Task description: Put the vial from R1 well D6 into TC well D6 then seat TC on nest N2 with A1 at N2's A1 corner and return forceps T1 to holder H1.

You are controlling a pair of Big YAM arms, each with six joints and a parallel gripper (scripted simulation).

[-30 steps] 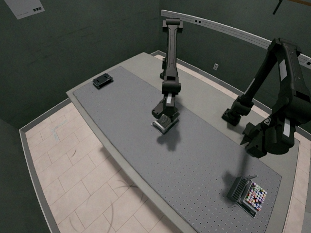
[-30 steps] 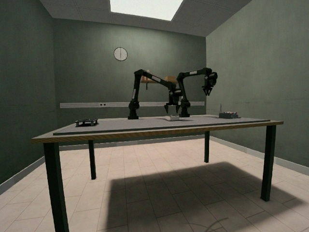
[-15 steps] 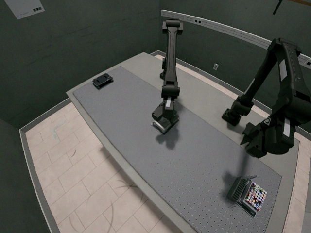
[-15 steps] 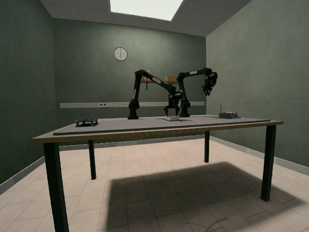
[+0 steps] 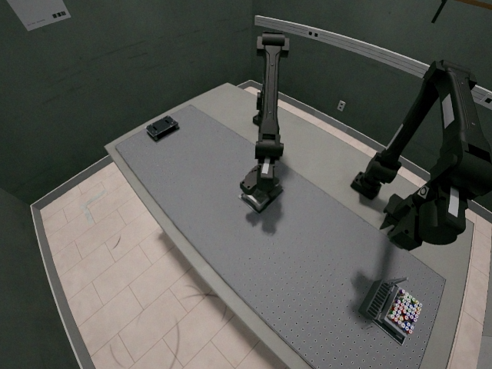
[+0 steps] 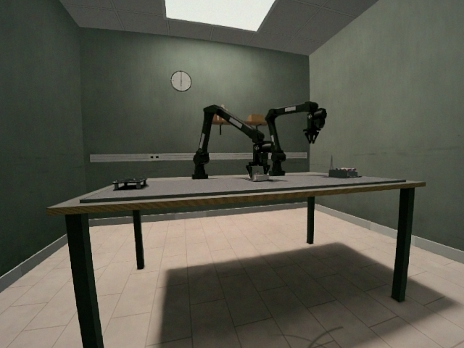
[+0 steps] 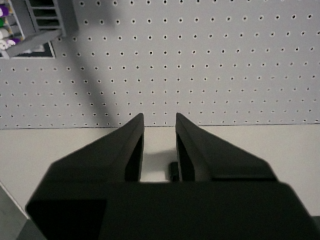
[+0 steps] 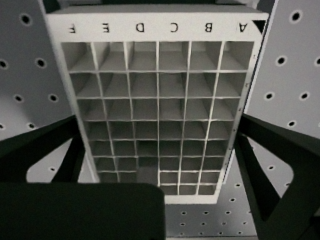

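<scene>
Now: right hand right at the tube carrier. Round my right hand: slotted holder (4 cm ahead, 56 cm to the left, 1 cm below); black nest (9 cm ahead, 70 cm to the right, 1 cm above).
</scene>
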